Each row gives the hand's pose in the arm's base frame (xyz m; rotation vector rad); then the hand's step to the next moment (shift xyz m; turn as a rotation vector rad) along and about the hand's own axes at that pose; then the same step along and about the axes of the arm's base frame.
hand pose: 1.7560 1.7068 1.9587 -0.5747 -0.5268 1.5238
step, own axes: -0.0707 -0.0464 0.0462 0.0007 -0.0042 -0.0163
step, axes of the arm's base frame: 0.0064 -0.0682 0.0677 0.0137 0.0005 -0.0098
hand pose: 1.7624 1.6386 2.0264 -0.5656 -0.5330 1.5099
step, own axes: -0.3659 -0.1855 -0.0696 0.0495 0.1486 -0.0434
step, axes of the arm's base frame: 0.1874 -0.3639 0.0747 -0.0856 0.0464 -0.1301
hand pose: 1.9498 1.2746 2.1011 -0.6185 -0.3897 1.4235
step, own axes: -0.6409 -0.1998 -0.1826 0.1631 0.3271 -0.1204
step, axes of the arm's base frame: 0.1877 -0.6681 0.0492 -0.1670 0.1515 -0.3119
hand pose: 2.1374 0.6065 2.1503 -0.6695 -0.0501 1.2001
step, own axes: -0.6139 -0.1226 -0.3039 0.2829 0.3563 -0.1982
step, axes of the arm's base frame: -0.0185 -0.6956 0.0043 -0.1160 0.2263 -0.4261
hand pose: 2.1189 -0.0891 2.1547 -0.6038 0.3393 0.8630
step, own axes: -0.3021 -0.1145 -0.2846 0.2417 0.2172 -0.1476
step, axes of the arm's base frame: -0.1057 -0.4164 -0.0285 -0.0294 0.1632 -0.3160
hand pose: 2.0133 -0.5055 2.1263 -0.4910 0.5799 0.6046
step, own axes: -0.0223 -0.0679 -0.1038 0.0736 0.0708 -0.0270
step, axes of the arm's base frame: -0.0082 -0.1175 -0.0447 -0.0056 0.0635 -0.0843
